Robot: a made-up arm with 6 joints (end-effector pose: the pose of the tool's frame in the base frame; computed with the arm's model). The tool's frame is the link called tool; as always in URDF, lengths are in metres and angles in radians. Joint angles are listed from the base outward.
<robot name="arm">
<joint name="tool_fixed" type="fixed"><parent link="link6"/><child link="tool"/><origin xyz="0 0 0" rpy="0 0 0"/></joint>
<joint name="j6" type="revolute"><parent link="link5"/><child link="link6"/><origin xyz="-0.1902 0 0" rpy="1.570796 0 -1.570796"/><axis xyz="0 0 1"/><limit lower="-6.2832" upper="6.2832"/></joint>
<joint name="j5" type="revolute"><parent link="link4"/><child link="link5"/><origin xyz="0 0 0" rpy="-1.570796 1.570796 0"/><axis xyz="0 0 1"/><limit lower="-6.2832" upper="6.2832"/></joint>
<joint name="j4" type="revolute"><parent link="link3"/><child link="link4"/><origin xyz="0.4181 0 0" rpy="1.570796 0 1.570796"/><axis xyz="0 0 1"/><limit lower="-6.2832" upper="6.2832"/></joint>
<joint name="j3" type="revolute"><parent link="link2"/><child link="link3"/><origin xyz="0.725 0 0" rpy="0 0 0"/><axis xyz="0 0 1"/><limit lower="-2.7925" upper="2.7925"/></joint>
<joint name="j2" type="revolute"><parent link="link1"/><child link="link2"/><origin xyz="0.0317 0 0" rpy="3.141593 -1.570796 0"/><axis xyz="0 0 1"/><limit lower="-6.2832" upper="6.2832"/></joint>
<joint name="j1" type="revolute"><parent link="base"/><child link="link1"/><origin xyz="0 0 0.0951" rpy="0 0 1.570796"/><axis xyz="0 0 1"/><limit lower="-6.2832" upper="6.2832"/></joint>
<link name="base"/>
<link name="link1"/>
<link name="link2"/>
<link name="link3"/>
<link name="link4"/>
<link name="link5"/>
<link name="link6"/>
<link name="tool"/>
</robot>
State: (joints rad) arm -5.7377 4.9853 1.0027 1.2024 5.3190 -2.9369
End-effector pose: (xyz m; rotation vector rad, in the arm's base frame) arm -0.7146 -0.5672 0.7779 0.9803 0.5818 -0.9306
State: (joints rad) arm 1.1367 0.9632 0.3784 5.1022 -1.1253 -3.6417
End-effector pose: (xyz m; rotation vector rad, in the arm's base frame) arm 0.2761 1.0485 0.6861 0.9620 -1.2671 -2.5134
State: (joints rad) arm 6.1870 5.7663 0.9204 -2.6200 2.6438 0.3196
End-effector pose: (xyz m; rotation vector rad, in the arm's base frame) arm -0.3319 0.0184 0.9871 2.7385 0.2196 -1.2626
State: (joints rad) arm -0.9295 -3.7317 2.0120 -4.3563 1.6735 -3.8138
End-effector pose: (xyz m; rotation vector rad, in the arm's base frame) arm 0.1789 0.1098 -0.6316 0.2230 1.9741 0.7880
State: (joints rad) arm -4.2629 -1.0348 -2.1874 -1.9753 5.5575 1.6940
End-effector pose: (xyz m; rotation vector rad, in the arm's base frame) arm 0.1397 -0.6296 -0.0972 2.2752 -0.9781 -0.3491
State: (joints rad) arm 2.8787 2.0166 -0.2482 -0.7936 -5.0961 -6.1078
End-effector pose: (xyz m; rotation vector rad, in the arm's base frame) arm -1.0471 0.3792 -0.4348 -2.3574 0.2344 0.1778
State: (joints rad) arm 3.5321 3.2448 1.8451 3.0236 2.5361 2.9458
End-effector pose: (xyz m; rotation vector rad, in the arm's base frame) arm 0.3476 0.0950 -0.6295 2.7774 0.7233 -0.8504
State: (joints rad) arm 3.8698 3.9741 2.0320 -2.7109 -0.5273 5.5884
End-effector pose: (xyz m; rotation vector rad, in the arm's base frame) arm 0.5044 0.3538 0.1912 0.2892 -0.0763 0.4305
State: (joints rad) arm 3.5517 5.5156 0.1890 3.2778 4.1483 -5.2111
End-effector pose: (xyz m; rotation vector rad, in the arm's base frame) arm 0.5194 0.1675 0.9688 -0.3958 -1.6437 1.1785
